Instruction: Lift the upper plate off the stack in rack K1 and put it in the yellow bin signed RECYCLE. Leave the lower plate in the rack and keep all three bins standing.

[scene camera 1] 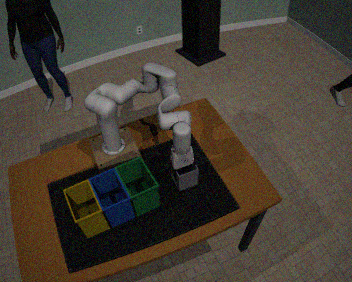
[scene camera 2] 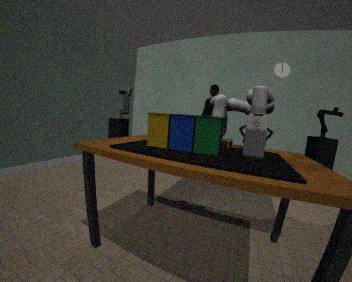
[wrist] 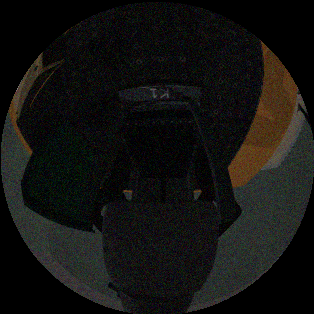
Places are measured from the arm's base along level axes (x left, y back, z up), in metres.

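Where they show: gripper, between the fingertips: [scene camera 1: 181, 170] [wrist: 161, 154]; arm's base, origin of its link: [scene camera 1: 113, 146].
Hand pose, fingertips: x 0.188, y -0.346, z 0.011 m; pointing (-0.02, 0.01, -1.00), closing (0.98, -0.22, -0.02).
Note:
Things, the pixels of their top centre, and the offset from my fingertips. Level surfaces: height alone.
- Rack K1, centre of its top: [wrist: 158, 228] [scene camera 1: 181, 160] [scene camera 2: 255, 129] dx -0.001, dy -0.004, dz +0.085 m
- yellow bin, centre of its top: [scene camera 1: 81, 200] [scene camera 2: 165, 113] dx -0.487, dy +0.048, dz +0.126 m
- blue bin, centre of its top: [scene camera 1: 108, 188] [scene camera 2: 187, 115] dx -0.357, dy +0.032, dz +0.126 m
- green bin, centre of its top: [wrist: 52, 214] [scene camera 1: 135, 176] [scene camera 2: 211, 117] dx -0.228, dy +0.017, dz +0.126 m
- black mat, height of its surface: dz -0.053 m
Rack K1 [scene camera 1: 186, 180] [scene camera 2: 254, 144] [wrist: 160, 93] is a grey, upright, open-topped box standing on the mat; its K1 label shows in the wrist view. My gripper [scene camera 1: 183, 165] [wrist: 161, 154] is open and points straight down at the rack, with its fingers down inside the rack's opening. No plate is between the fingers that I can make out. The rack's inside is very dark, and the upper and lower plates cannot be told apart. The yellow bin [scene camera 1: 95, 225] [scene camera 2: 158, 131] stands upright at the far end of the bin row; its sign cannot be read.
The blue bin [scene camera 1: 120, 212] [scene camera 2: 181, 133] and green bin [scene camera 1: 147, 200] [scene camera 2: 207, 135] [wrist: 60, 175] stand upright beside the yellow one. The green bin is nearest the rack. A black mat [scene camera 1: 175, 215] [scene camera 2: 280, 170] lies under them on the wooden table [scene camera 1: 230, 155] [scene camera 2: 240, 186].

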